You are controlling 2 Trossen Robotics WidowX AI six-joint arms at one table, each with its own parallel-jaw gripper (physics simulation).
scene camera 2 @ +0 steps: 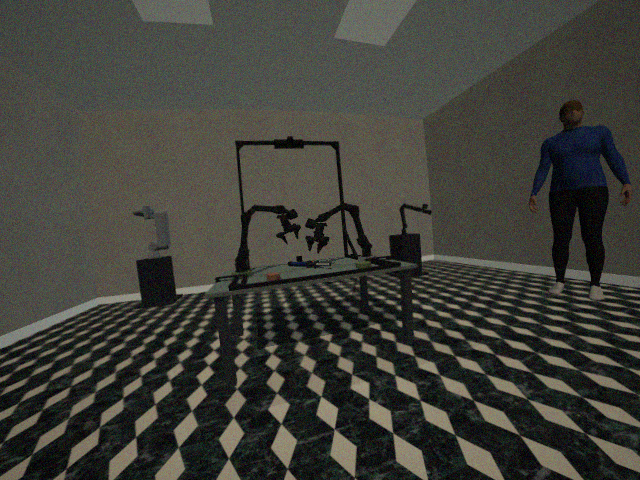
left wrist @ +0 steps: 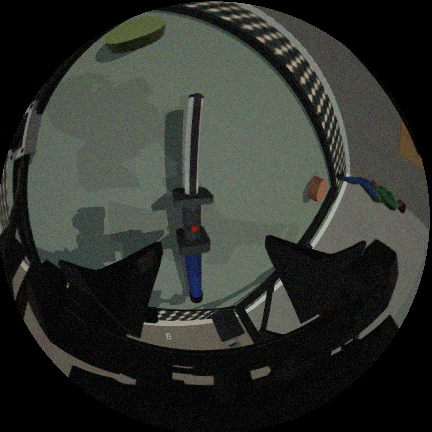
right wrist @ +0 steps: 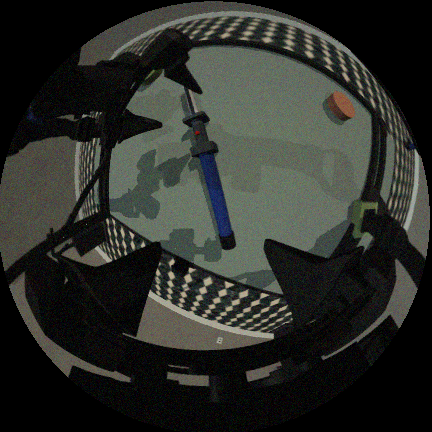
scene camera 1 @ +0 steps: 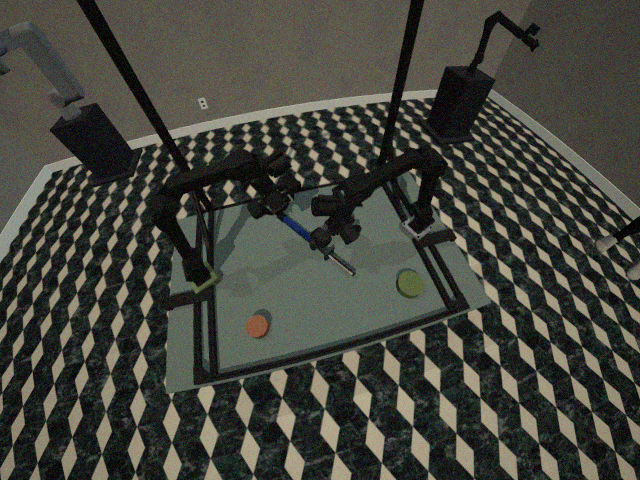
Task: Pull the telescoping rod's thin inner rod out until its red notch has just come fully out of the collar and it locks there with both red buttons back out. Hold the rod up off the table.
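The rod lies on the table, running diagonally in scene camera 1. Its blue outer tube [scene camera 1: 297, 228] [left wrist: 194, 272] [right wrist: 215, 192] [scene camera 2: 298, 264] ends at a dark flanged collar [left wrist: 192, 215] [right wrist: 199, 140]. The silver and dark inner rod [scene camera 1: 341, 261] [left wrist: 194, 145] [right wrist: 190, 101] sticks out of the collar's other end. One red button [left wrist: 194, 228] [right wrist: 197, 132] shows on the collar; a second button and the red notch do not show. My left gripper [left wrist: 213, 244] [scene camera 2: 314, 250] [right wrist: 178, 109] is open and empty above the rod. My right gripper [right wrist: 212, 246] [scene camera 2: 292, 240] is open and empty, above the blue tube's end.
An orange disc [scene camera 1: 257, 326] [left wrist: 317, 189] [right wrist: 341, 106] [scene camera 2: 273, 276] lies at the table's front left in scene camera 1. A green disc [scene camera 1: 410, 283] [left wrist: 135, 32] [scene camera 2: 363, 264] lies at the right. Dark frame rails [scene camera 1: 330, 345] run along the table [scene camera 1: 180, 361] edges. The two grippers hang close together.
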